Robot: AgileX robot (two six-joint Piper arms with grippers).
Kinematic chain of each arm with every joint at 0, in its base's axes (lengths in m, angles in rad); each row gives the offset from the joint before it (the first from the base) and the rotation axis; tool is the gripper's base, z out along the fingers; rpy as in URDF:
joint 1: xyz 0 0 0.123 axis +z
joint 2: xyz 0 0 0 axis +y
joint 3: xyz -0.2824 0 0.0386 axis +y
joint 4: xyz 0.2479 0 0.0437 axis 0.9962 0 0.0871
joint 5: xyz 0 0 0 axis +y
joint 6: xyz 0.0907 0 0.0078 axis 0.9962 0 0.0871
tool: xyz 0 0 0 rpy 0 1.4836 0
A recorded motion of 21 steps. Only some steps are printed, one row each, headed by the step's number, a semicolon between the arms.
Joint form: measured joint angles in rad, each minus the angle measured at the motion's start. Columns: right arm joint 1, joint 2, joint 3, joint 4, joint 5, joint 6; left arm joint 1, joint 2, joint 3, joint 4, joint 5, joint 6.
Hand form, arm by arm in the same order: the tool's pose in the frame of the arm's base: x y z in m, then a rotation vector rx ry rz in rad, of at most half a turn. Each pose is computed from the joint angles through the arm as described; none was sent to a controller.
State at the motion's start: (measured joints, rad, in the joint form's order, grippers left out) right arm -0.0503 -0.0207 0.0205 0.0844 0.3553 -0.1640; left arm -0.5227 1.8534 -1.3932 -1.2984 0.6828 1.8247
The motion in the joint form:
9: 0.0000 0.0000 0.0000 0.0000 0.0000 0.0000; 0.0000 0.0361 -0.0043 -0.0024 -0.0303 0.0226
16: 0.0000 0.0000 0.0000 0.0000 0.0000 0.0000; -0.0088 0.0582 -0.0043 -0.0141 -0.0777 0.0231
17: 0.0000 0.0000 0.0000 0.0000 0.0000 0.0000; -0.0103 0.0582 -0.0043 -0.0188 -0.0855 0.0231
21: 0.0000 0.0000 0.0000 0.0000 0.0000 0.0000; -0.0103 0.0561 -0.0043 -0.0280 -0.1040 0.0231
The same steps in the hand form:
9: 0.0526 0.0000 0.1754 -0.0523 1.8372 -0.0678; 0.3415 -0.2584 0.2585 1.4153 1.5661 -0.6234
16: 0.0526 0.0000 0.1754 -0.0523 1.8372 -0.0678; 0.3459 -0.2615 0.2494 1.3909 1.5983 -0.5959
17: 0.0526 0.0000 0.1754 -0.0523 1.8372 -0.0678; 0.3462 -0.2619 0.2495 1.3831 1.6009 -0.5922
21: 0.0526 0.0000 0.1754 -0.0523 1.8372 -0.0678; 0.3476 -0.2613 0.2508 1.3629 1.6067 -0.5792

